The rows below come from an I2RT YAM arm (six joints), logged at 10 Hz.
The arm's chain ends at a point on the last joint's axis. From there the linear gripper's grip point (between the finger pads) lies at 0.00 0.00 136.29 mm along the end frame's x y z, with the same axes.
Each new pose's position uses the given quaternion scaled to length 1; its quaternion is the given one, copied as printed.
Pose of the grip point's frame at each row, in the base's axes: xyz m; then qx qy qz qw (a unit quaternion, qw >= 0):
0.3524 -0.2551 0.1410 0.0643 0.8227 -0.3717 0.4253
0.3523 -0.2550 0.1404 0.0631 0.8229 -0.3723 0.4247
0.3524 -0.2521 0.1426 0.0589 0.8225 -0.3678 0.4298
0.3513 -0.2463 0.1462 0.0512 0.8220 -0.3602 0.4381
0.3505 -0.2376 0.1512 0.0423 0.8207 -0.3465 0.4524
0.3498 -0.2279 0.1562 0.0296 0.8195 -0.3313 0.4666
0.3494 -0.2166 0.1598 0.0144 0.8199 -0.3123 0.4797
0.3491 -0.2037 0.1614 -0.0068 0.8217 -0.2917 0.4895
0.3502 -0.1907 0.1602 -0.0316 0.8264 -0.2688 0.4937
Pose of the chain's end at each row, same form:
0.2635 -0.1643 0.1903 0.0643 0.8227 -0.3717 0.4253
0.2635 -0.1642 0.1898 0.0631 0.8229 -0.3723 0.4247
0.2619 -0.1627 0.1917 0.0589 0.8225 -0.3678 0.4298
0.2582 -0.1595 0.1948 0.0512 0.8220 -0.3602 0.4381
0.2533 -0.1549 0.1990 0.0423 0.8207 -0.3465 0.4524
0.2482 -0.1501 0.2032 0.0296 0.8195 -0.3313 0.4666
0.2434 -0.1449 0.2068 0.0144 0.8199 -0.3123 0.4797
0.2389 -0.1393 0.2092 -0.0068 0.8217 -0.2917 0.4895
0.2367 -0.1344 0.2104 -0.0316 0.8264 -0.2688 0.4937

